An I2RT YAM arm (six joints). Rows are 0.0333 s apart.
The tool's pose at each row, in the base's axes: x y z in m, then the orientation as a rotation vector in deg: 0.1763 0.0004 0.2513 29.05 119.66 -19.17; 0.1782 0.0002 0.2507 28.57 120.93 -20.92; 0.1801 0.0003 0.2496 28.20 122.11 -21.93; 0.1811 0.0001 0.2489 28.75 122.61 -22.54; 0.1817 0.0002 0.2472 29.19 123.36 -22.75; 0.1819 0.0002 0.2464 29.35 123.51 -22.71; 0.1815 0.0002 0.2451 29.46 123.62 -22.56; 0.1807 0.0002 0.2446 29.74 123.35 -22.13
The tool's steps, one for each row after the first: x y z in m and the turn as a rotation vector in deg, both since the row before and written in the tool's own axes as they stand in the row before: -0.0005 0.0008 0.0018 1.09 0.96 -1.34; 0.0000 0.0011 0.0019 0.60 0.97 -0.95; 0.0000 0.0004 0.0012 0.66 0.59 0.00; 0.0011 0.0005 0.0013 0.33 0.82 0.01; 0.0005 0.0002 0.0006 0.03 0.19 0.08; 0.0013 -0.0001 0.0005 -0.06 0.14 0.10; 0.0008 -0.0003 -0.0003 -0.21 -0.16 0.42
